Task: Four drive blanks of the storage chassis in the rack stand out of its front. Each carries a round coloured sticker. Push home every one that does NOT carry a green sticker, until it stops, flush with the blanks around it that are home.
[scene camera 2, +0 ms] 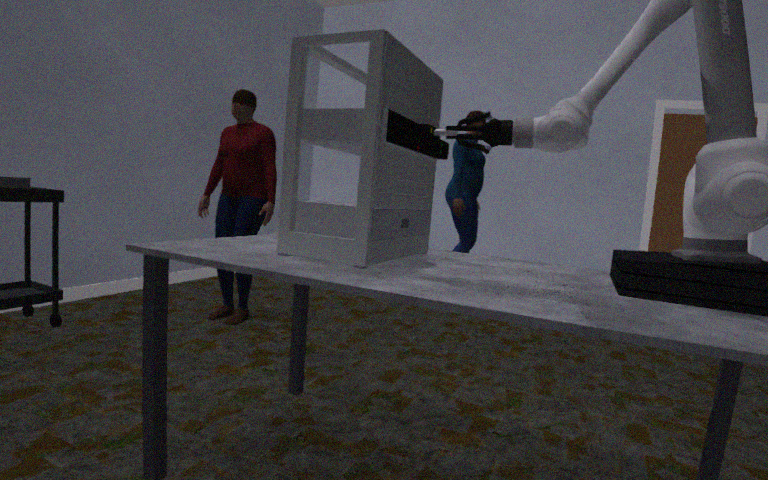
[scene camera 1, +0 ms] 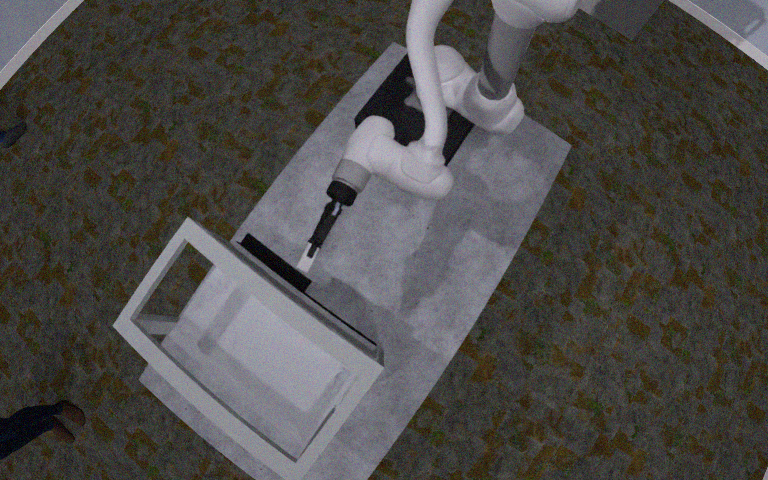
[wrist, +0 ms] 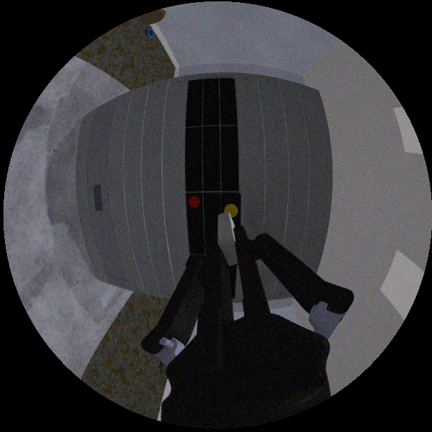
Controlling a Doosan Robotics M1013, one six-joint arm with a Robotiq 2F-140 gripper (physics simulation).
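Where they show: gripper, fingertip midpoint: [scene camera 2: 434, 132] [scene camera 1: 301, 269]; arm's base, link origin: [scene camera 2: 713, 259].
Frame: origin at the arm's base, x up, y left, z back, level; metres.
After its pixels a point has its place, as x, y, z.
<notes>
The storage chassis [scene camera 2: 404, 127] @[0.289, 0.187, -0.859] [wrist: 211, 160] is a black band of drive blanks across the rack's front. In the wrist view, a blank with a yellow sticker [wrist: 230, 210] is in the right column, and its edge looks slightly proud. A blank with a red sticker [wrist: 194, 202] is in the left column; its depth is unclear. My gripper [scene camera 1: 306, 259] @[0.299, 0.045, -0.811] [scene camera 2: 441, 132] @[0.299, 0.045, -0.811] [wrist: 226, 222] is shut and empty. Its pale tips are at the yellow-stickered blank, just beside the sticker; contact cannot be told. The fingers hide the lower blanks, and no green sticker shows clearly in the wrist view.
The grey rack [scene camera 1: 339, 333] @[0.492, 0.227, -0.875] [scene camera 2: 376, 169] @[0.156, 0.315, -0.879] [wrist: 280, 150] stands on the table [scene camera 1: 447, 283] @[-0.109, 0.396, -0.565] [scene camera 2: 509, 283] @[-0.109, 0.220, -0.517] [wrist: 30, 175]. The arm's black base plate [scene camera 1: 385, 101] @[-0.011, -0.152, -0.117] [scene camera 2: 679, 283] @[-0.058, 0.169, -0.112] is at the other end. Two people [scene camera 2: 247, 158] [scene camera 2: 468, 175] stand beyond the table. A black cart [scene camera 2: 55, 254] is at the left.
</notes>
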